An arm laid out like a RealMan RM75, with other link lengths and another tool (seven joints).
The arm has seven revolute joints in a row. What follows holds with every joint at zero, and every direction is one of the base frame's.
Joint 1 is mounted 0.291 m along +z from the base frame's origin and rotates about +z.
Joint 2 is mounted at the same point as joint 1 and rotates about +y.
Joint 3 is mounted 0.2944 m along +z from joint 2 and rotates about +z.
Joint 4 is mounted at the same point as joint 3 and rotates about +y.
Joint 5 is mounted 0.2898 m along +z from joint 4 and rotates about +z.
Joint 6 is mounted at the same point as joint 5 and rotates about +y.
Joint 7 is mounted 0.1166 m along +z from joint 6 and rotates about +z.
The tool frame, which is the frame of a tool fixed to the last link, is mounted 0.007 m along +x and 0.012 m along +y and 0.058 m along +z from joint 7; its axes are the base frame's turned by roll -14.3, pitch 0 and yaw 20.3 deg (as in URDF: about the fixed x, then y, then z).
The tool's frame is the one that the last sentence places.
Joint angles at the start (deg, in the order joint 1, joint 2, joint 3, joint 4, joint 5, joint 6, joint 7): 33.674, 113.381, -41.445, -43.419, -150.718, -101.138, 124.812
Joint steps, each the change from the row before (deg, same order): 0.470, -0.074, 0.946, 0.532, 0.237, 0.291, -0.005; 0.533, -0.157, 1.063, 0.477, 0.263, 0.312, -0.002; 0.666, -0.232, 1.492, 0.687, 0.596, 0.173, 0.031; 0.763, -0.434, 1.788, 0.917, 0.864, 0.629, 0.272; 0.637, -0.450, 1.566, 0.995, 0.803, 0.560, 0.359; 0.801, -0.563, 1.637, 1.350, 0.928, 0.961, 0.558
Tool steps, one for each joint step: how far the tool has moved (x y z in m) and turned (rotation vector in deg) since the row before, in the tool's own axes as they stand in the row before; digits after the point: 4 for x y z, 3 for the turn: -0.0034, 0.0016, -0.0002, -0.689, -0.837, -0.035; -0.0043, 0.0019, -0.0013, -0.656, -1.023, -0.117; -0.0052, 0.0033, -0.0015, -1.278, -1.351, -0.067; -0.0074, 0.0031, -0.0028, -1.364, -2.118, 0.086; -0.0062, 0.0025, -0.0022, -1.309, -1.853, 0.317; -0.0080, 0.0028, -0.0016, -1.368, -2.180, 0.464
